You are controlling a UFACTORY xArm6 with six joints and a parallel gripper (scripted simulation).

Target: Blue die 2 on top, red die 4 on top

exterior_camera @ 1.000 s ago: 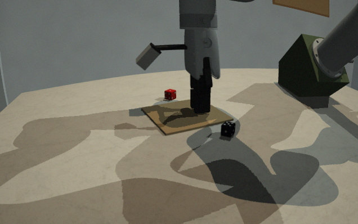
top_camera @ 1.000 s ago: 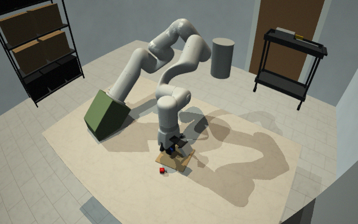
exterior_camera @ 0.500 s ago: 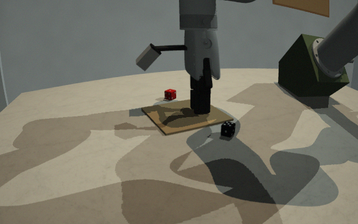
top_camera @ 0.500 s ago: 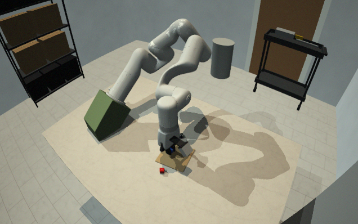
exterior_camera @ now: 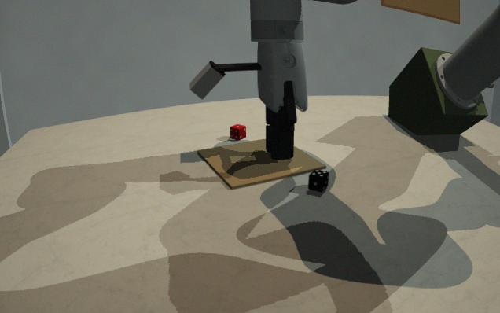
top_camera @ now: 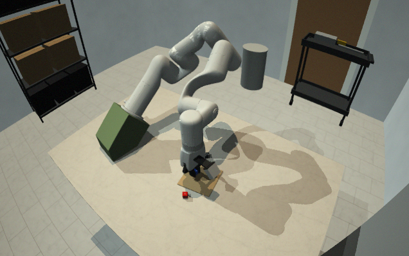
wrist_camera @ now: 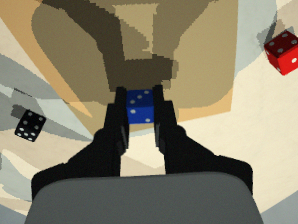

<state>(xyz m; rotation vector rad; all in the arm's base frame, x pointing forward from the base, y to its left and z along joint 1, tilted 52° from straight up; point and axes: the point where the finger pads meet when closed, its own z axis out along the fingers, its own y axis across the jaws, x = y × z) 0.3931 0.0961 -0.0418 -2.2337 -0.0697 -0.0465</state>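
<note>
Now: the blue die 10 mm below my hand. Also, from my hand: tan mat (30 mm ahead, 20 mm below); red die (100 mm to the right, 50 mm ahead, 20 mm below); black die (100 mm to the left, 30 mm behind, 20 mm below).
</note>
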